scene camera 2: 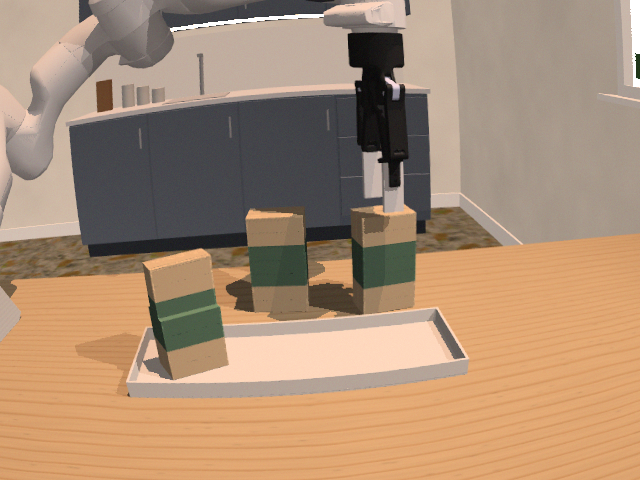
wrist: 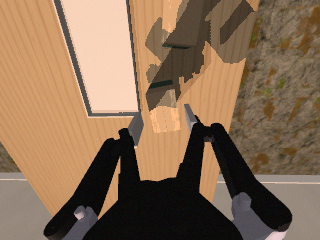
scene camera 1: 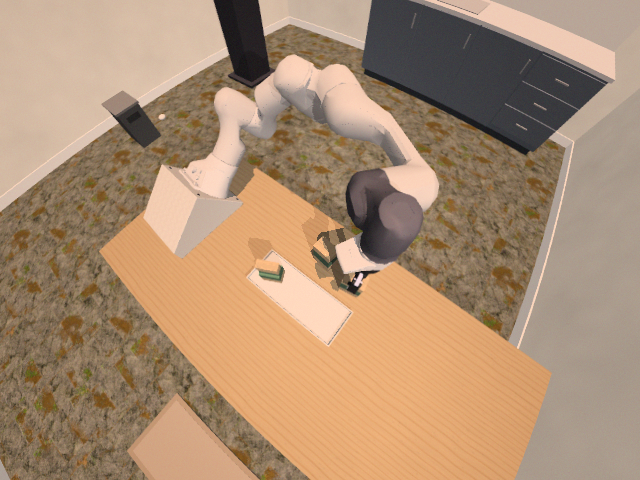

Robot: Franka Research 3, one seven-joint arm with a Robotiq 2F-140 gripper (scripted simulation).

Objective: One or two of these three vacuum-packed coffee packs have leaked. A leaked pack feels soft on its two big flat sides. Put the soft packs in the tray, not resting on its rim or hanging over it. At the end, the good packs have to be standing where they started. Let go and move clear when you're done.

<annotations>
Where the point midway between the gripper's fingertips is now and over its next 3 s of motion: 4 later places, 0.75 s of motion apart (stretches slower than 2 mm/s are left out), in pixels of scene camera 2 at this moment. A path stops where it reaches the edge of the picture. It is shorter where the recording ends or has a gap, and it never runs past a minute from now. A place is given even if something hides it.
My gripper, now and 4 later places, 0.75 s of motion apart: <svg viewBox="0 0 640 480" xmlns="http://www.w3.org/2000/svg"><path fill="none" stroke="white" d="M382 203L381 233L383 245L386 231L385 186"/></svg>
</annotations>
